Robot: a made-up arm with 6 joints. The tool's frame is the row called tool.
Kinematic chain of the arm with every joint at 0, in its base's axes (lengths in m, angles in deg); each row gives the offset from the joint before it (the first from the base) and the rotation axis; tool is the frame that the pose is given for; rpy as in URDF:
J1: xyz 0 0 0.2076 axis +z
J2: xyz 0 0 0 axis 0 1 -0.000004
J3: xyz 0.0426 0 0.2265 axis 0 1 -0.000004
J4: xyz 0.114 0 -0.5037 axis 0 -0.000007 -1
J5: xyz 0 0 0 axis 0 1 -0.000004
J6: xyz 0.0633 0 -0.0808 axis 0 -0.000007 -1
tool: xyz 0 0 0 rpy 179.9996 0 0
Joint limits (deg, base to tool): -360..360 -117.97..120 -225..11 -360..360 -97..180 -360..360
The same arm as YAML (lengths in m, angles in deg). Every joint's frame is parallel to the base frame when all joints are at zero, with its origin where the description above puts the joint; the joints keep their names.
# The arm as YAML. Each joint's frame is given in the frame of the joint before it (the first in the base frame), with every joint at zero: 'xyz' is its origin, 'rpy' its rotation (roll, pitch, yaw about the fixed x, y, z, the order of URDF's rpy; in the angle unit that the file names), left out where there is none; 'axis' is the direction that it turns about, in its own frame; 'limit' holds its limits. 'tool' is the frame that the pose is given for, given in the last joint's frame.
units:
  length: m
  angle: deg
joints:
  - name: J1
    type: revolute
    origin:
      xyz: [0.0, 0.0, 0.2076]
    axis: [0.0, 0.0, 1.0]
    limit:
      lower: -360.0
      upper: 360.0
  - name: J2
    type: revolute
    origin:
      xyz: [0.0, 0.0, 0.0]
    axis: [0.0, 1.0, 0.0]
    limit:
      lower: -117.97
      upper: 120.0
  - name: J3
    type: revolute
    origin:
      xyz: [0.0426, 0.0, 0.2265]
    axis: [0.0, 1.0, 0.0]
    limit:
      lower: -225.0
      upper: 11.0
  - name: J4
    type: revolute
    origin:
      xyz: [0.114, 0.0, -0.5037]
    axis: [0.0, 0.0, -1.0]
    limit:
      lower: -360.0
      upper: 360.0
  - name: J5
    type: revolute
    origin:
      xyz: [0.0, 0.0, 0.0]
    axis: [0.0, 1.0, 0.0]
    limit:
      lower: -97.0
      upper: 180.0
  - name: J6
    type: revolute
    origin:
      xyz: [0.0633, 0.0, -0.0808]
    axis: [0.0, 0.0, -1.0]
    limit:
      lower: -360.0
      upper: 360.0
tool:
  origin:
    xyz: [0.0, 0.0, 0.0]
    rpy: [180.0, 0.0, 0.0]

